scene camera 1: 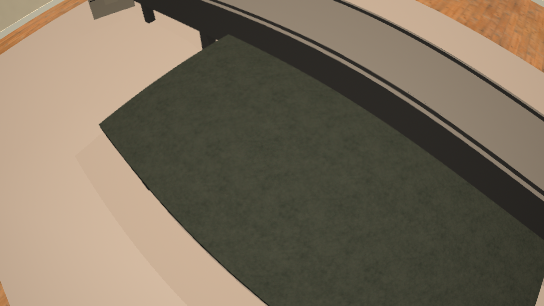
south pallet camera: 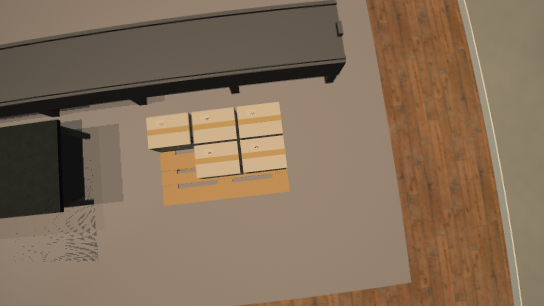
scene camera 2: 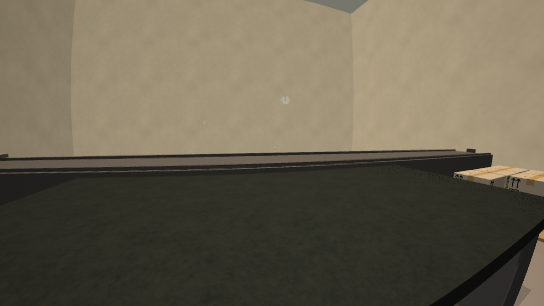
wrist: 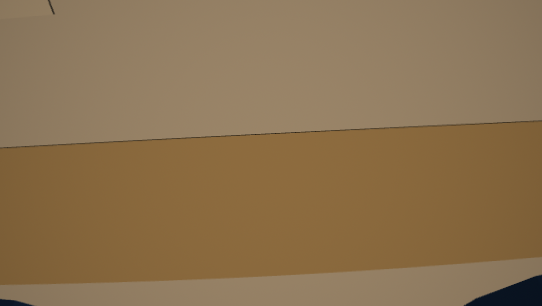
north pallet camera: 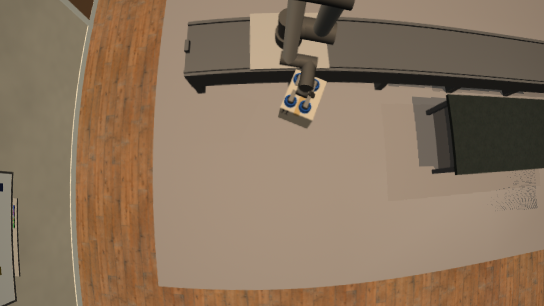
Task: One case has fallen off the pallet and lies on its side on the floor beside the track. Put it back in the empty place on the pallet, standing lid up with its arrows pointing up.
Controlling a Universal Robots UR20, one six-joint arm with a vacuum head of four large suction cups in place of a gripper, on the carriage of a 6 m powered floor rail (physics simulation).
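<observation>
The loose case is beside the track in the north pallet camera, under my vacuum head. The blue cups sit against its upper face, and I hold it. An orange tape band crosses the case in the wrist view, with parts of two cups at the bottom edge. Small dark marks show near one corner; which way its arrows point I cannot tell, nor its height above the floor. The wooden pallet bears several taped cases; its empty place is at the left front in the south pallet camera.
A dark green-topped table stands between the loose case and the pallet, alongside the floor rail. My arm's carriage is near the rail's left end in the north pallet camera.
</observation>
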